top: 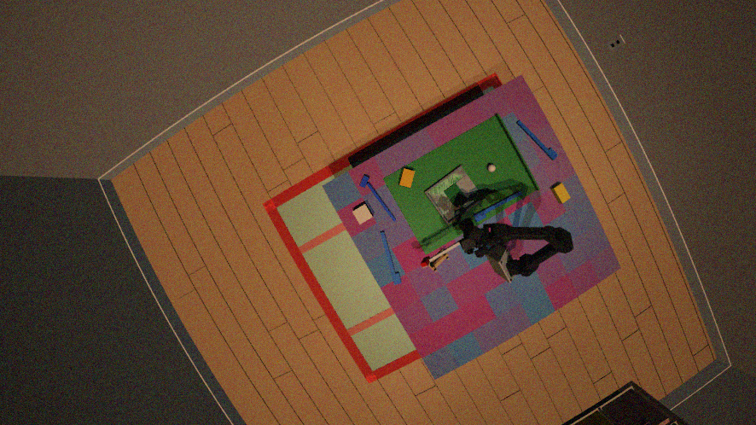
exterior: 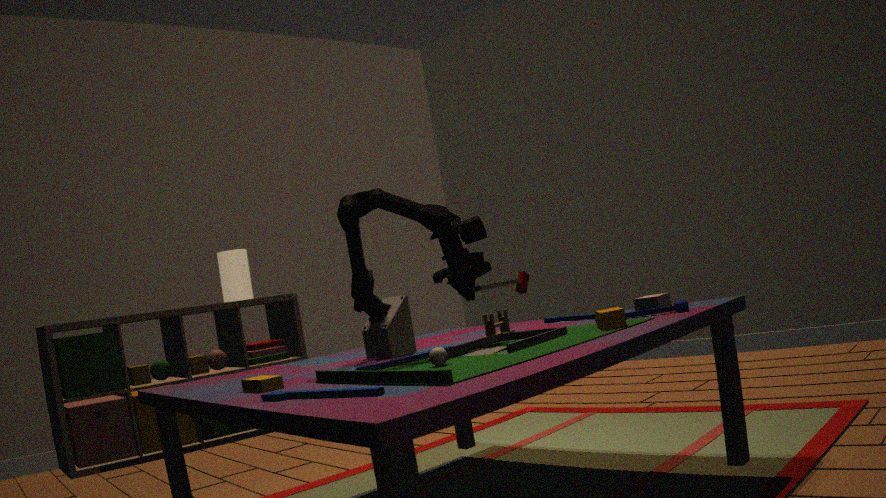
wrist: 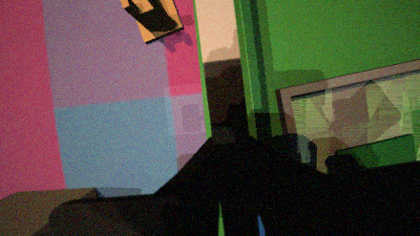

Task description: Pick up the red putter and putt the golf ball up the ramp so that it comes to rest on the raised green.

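My gripper tip is 2 cm past the red putter, 11 cm to the right of it and 3 cm below it. The rest, counted from my gripper tip: golf ball (25 cm ahead, 31 cm to the right, 10 cm below); then putter stand (9 cm behind, 15 cm to the left, 9 cm below); then orange block (38 cm ahead, 14 cm to the left, 10 cm below).
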